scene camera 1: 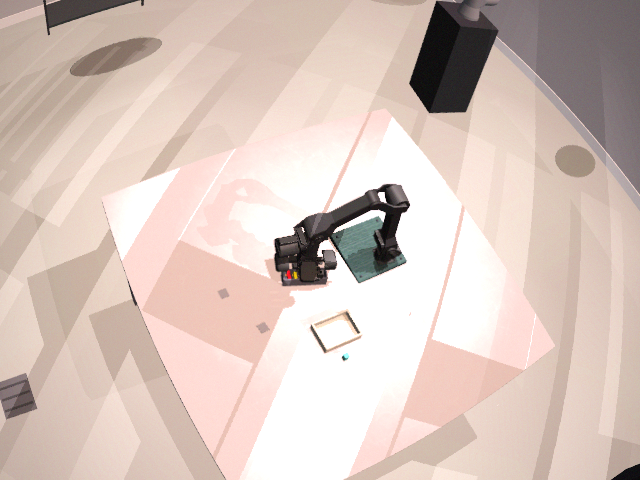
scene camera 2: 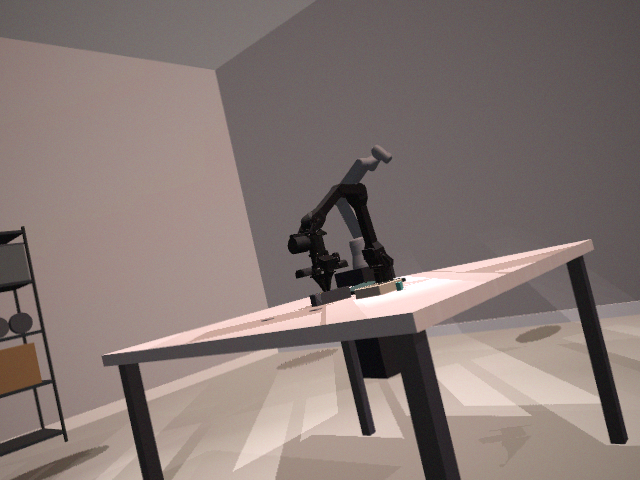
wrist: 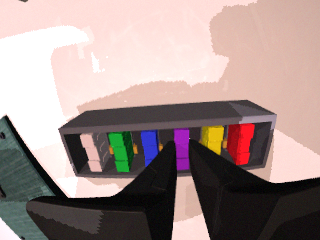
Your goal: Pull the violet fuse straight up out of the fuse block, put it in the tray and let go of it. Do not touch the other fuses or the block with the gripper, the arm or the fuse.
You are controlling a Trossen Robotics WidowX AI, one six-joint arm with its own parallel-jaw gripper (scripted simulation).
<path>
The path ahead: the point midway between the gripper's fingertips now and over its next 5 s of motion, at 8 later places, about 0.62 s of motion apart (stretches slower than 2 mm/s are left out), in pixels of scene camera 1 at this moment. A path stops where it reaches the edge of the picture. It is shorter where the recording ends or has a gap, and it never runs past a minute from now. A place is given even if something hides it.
My gripper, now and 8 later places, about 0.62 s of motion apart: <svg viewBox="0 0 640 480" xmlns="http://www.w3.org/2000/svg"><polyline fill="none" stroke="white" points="301,274 302,273 302,272 302,270 303,268 304,265 311,283 330,308 340,321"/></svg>
</path>
